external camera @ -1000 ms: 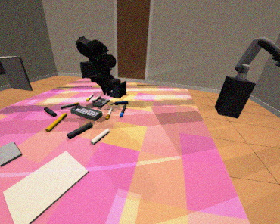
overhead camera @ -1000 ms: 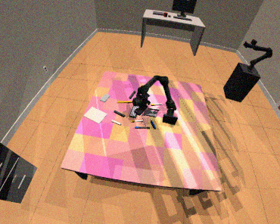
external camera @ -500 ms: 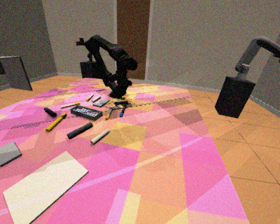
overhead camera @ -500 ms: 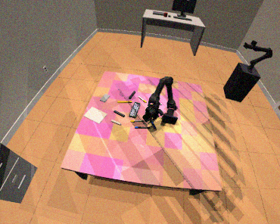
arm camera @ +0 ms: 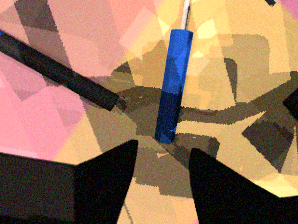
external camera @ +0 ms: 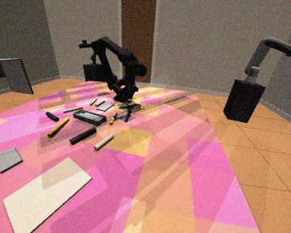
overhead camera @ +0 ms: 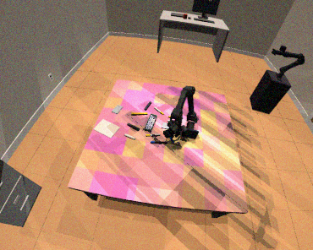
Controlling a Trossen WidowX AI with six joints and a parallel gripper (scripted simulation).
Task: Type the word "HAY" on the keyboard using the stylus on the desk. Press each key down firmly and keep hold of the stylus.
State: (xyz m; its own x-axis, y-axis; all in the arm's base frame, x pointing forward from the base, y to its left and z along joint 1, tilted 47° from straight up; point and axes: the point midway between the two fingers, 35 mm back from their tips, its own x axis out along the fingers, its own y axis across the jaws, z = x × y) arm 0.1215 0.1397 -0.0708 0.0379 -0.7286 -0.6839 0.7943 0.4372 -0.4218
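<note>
My gripper tip is 6 cm above the blue stylus, 5 cm to the left of it and 3 cm short of it. Round my gripper tip: yellow marker (36 cm ahead, 22 cm to the right, 6 cm below); blue-tipped pen (13 cm ahead, 6 cm below, 5 cm to the left); white sheet (59 cm ahead, 6 cm below, 3 cm to the left).
</note>
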